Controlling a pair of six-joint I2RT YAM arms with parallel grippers.
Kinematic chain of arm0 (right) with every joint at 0, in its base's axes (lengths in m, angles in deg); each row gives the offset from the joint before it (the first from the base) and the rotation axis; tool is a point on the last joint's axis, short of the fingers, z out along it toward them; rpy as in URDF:
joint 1: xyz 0 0 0.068 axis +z
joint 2: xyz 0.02 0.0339 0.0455 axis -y
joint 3: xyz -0.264 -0.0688 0 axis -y
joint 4: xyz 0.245 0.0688 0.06 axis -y
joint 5: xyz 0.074 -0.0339 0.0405 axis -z
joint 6: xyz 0.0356 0 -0.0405 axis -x
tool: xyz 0 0 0 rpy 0 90 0
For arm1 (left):
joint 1: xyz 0 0 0.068 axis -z
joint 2: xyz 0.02 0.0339 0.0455 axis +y
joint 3: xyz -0.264 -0.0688 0 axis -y
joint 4: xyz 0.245 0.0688 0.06 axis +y
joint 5: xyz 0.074 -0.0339 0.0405 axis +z
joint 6: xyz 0.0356 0 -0.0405 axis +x
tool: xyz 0 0 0 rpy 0 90 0
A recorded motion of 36 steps. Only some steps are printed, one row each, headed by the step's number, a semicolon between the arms.
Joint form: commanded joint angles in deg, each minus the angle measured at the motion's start. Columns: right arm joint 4, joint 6, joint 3, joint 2, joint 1, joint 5; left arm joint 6, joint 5, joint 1, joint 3, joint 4, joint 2.
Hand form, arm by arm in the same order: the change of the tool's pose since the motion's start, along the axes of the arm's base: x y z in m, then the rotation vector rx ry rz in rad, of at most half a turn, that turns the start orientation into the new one. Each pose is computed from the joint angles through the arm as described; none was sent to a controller.
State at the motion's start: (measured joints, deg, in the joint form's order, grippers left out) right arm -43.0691 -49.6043 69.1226 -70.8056 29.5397 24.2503; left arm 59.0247 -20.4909 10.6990 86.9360 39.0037 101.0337
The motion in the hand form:
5: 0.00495 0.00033 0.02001 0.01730 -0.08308 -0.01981; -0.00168 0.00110 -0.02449 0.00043 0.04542 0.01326
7: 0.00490 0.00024 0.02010 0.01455 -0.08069 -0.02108; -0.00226 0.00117 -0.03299 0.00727 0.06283 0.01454
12: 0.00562 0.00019 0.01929 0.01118 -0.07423 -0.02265; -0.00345 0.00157 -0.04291 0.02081 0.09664 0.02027
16: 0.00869 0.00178 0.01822 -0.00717 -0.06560 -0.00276; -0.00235 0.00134 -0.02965 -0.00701 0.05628 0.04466
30: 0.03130 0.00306 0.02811 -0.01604 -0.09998 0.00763; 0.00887 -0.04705 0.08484 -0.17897 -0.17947 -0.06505
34: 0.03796 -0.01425 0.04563 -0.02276 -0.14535 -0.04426; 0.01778 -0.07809 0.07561 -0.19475 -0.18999 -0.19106
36: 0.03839 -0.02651 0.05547 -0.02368 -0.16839 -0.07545; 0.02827 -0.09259 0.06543 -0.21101 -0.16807 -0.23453
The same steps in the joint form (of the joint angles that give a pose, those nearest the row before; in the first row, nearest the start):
5: 1.97 0.56 3.31 -0.41 -0.27 1.63; -0.84 0.01 -0.11 -4.31 -2.62 0.58
7: 1.71 0.56 3.43 -0.46 -0.27 1.73; -0.81 0.22 -0.09 -5.50 -3.14 0.97
12: 1.41 0.54 3.53 -0.69 -0.36 1.72; -0.87 0.73 -0.07 -6.51 -2.76 1.61
16: 1.45 1.99 3.92 -1.46 -0.44 1.29; -2.76 0.65 -0.07 -5.61 -3.95 0.48
30: 3.99 5.07 8.20 -5.49 -2.56 0.08; -7.40 -3.82 5.97 17.51 0.01 2.24
34: 3.87 6.71 11.33 -5.53 -6.26 0.28; -4.77 -6.71 9.40 20.51 -1.26 6.38
36: 3.51 7.50 12.69 -4.96 -8.62 0.06; -4.54 -8.45 10.57 23.30 -1.22 10.02

